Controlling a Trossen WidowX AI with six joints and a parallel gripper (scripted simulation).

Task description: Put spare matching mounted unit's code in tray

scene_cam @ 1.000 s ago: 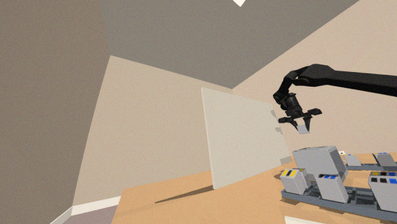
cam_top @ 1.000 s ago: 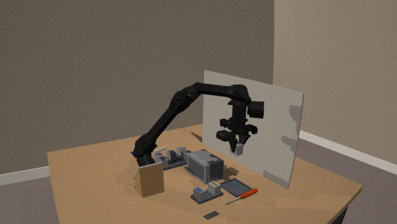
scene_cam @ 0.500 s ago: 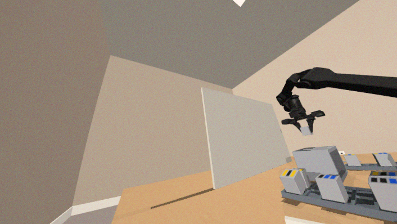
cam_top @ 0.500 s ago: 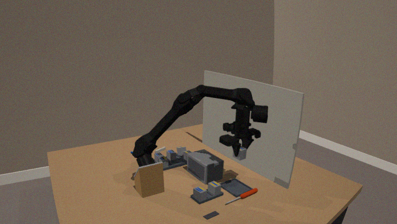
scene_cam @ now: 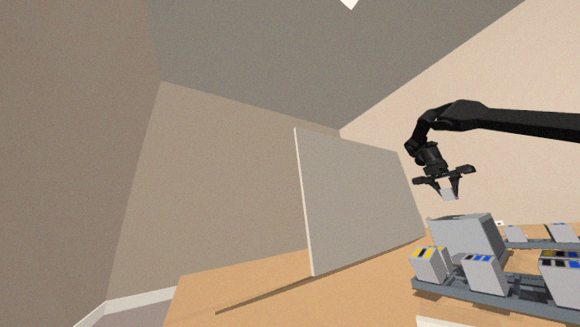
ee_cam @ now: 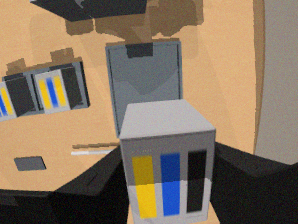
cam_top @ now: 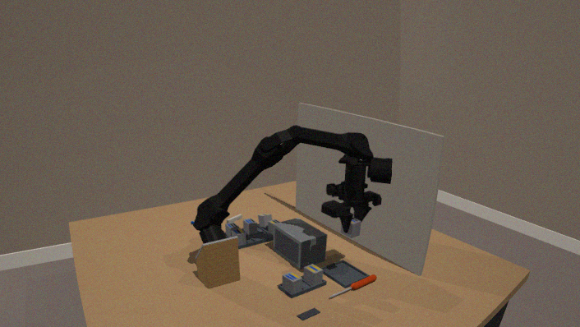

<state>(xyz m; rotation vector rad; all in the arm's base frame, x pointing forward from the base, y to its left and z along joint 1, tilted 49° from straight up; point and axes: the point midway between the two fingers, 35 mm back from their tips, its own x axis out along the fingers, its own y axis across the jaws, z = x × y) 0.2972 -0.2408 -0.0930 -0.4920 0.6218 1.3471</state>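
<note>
Now: gripper tip 15 cm above the dark tray. The rest, counted from my gripper tip: white panel 21 cm ahead, 16 cm to the left, 7 cm above; then grey spare 2 cm above; then grey mounted unit 20 cm to the left, 10 cm below, 2 cm behind.
</note>
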